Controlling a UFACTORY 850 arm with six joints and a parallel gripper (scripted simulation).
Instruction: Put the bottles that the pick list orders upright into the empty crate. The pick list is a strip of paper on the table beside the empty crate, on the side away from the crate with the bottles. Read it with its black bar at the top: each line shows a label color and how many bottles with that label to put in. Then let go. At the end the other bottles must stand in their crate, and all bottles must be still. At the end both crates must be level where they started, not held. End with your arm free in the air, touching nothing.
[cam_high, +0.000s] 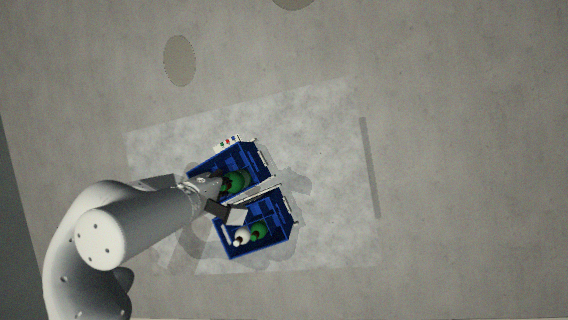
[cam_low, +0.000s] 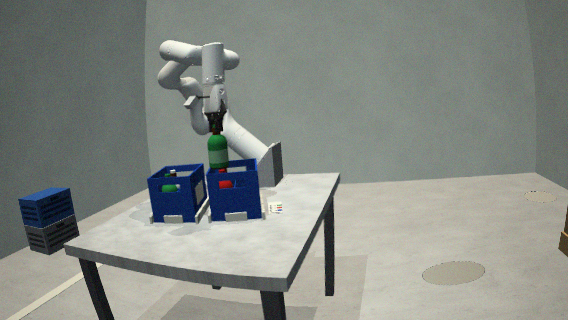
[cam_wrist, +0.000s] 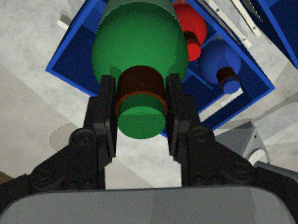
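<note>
My gripper is now 70 mm above the green-label bottle. The rest, counted from my hand: red-label bottle: 250 mm below, 90 mm behind, 20 mm to the right; white-label bottle: 270 mm to the right, 250 mm below, 110 mm behind; blue-label bottle: 250 mm below, 170 mm behind, 50 mm to the right.
</note>
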